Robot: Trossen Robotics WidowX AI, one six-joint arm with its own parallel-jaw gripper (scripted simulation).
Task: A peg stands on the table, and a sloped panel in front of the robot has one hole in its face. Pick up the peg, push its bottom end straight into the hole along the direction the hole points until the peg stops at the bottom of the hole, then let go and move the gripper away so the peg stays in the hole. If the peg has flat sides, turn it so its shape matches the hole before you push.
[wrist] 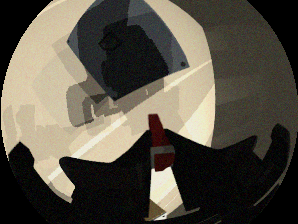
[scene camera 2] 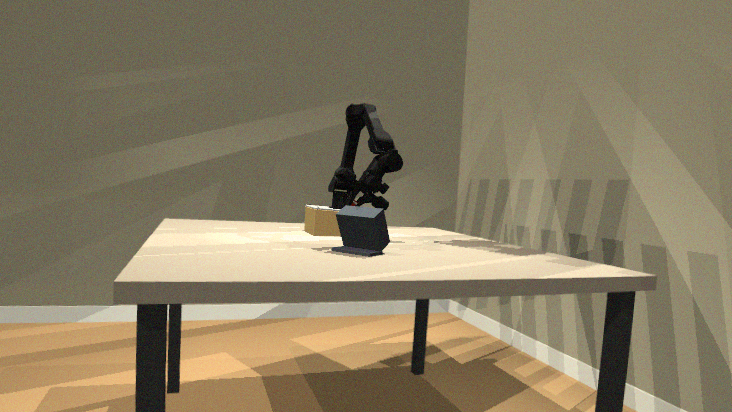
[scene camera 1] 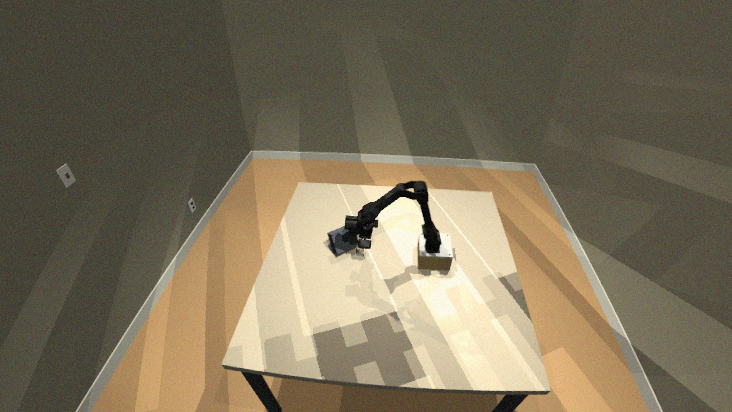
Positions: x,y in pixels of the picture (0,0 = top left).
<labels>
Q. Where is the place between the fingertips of the gripper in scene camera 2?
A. At 348,211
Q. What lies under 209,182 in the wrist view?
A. The gripper.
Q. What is the gripper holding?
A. A red peg.
</labels>
